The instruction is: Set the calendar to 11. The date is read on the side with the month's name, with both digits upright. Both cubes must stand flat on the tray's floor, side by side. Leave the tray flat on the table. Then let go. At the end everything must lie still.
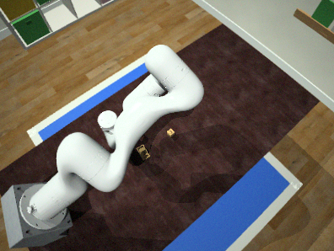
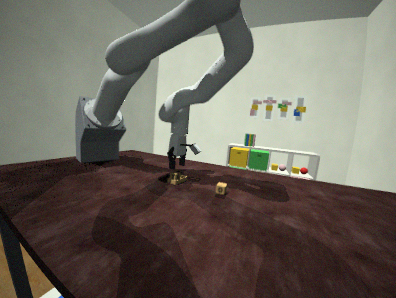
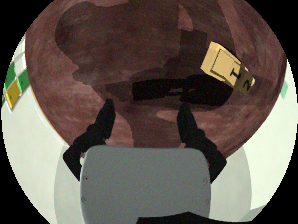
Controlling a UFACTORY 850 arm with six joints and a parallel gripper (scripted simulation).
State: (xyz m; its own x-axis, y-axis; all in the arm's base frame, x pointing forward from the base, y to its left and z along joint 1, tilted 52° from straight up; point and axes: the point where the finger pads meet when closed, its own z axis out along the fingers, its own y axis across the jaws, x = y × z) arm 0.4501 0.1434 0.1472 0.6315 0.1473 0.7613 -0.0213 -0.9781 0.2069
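My hand is 11 cm to the left of the wooden tray, 7 cm short of it and 3 cm above it. Also, from my hand: cube 26 cm ahead, 13 cm to the right, 2 cm below.
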